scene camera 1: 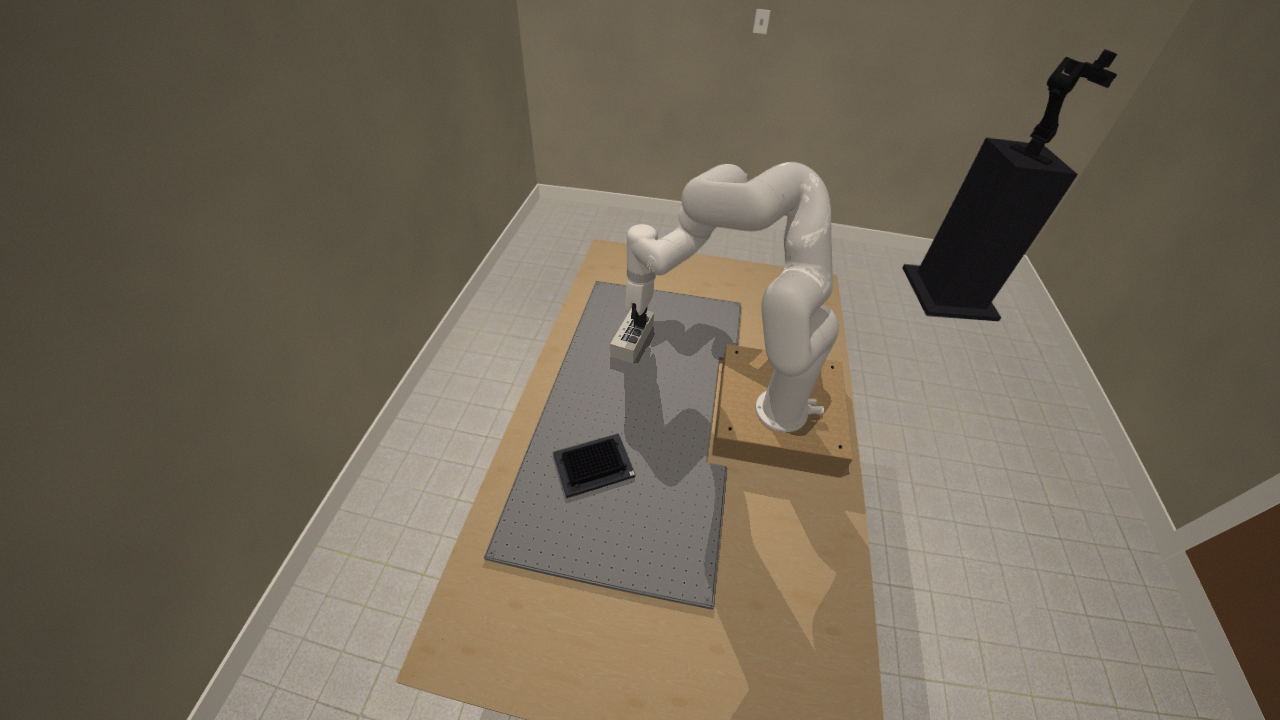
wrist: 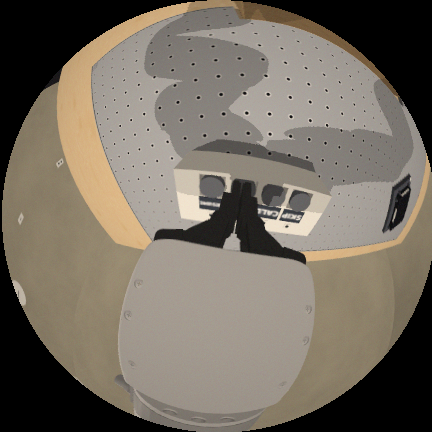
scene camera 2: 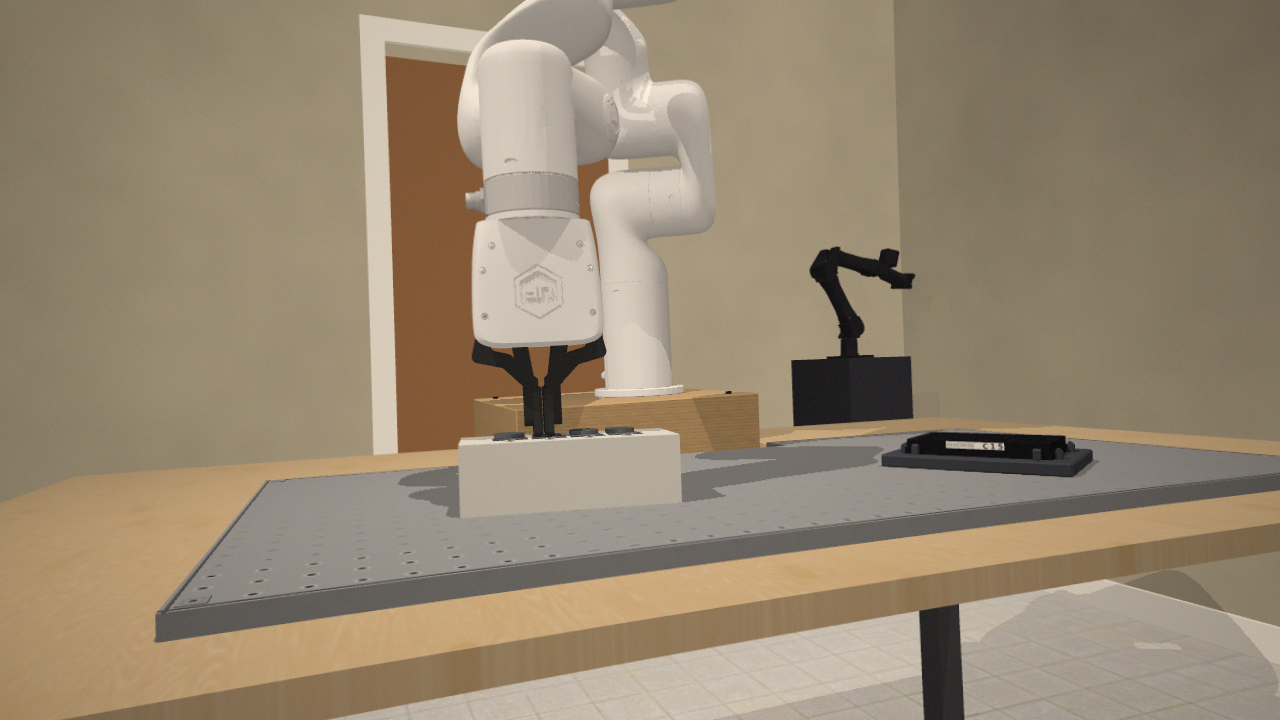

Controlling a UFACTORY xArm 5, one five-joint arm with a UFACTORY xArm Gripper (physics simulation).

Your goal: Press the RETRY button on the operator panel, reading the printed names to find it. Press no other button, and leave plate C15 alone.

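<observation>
The operator panel is a cream box with a row of dark round buttons. In the wrist view, the CALL button and the SKIP button are right of the fingers. Another button is to their left, its label partly covered. My gripper is shut and empty, pointing down, its tips at the button between that one and CALL. The fingers hide this button's name; the word RETRY does not show. Plate C15 lies apart from the panel.
Plate C15 sits in a dark holder on the grey perforated board. My arm's base stands on a wooden block. A black pedestal with a small black arm stands beyond the table.
</observation>
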